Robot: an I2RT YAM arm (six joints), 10 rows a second.
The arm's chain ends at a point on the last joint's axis. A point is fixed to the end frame.
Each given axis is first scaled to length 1.
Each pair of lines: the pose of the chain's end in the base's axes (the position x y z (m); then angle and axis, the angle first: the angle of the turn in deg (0 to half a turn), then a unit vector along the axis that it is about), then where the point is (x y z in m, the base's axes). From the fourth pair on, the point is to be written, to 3 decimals.
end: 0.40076 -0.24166 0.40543 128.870 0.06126 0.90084 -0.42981
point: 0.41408 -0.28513 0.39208
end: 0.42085 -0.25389 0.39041 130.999 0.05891 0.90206 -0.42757
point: 0.43322 -0.29743 0.37640
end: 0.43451 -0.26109 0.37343 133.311 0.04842 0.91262 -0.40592
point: 0.44682 -0.30391 0.35731
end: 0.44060 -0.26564 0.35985 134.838 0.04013 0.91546 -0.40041
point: 0.453 -0.308 0.343
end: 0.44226 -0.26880 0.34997 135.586 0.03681 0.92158 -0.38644
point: 0.454 -0.311 0.332
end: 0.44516 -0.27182 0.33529 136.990 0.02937 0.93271 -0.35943
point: 0.458 -0.313 0.315
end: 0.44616 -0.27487 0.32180 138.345 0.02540 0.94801 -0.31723
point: 0.459 -0.314 0.298
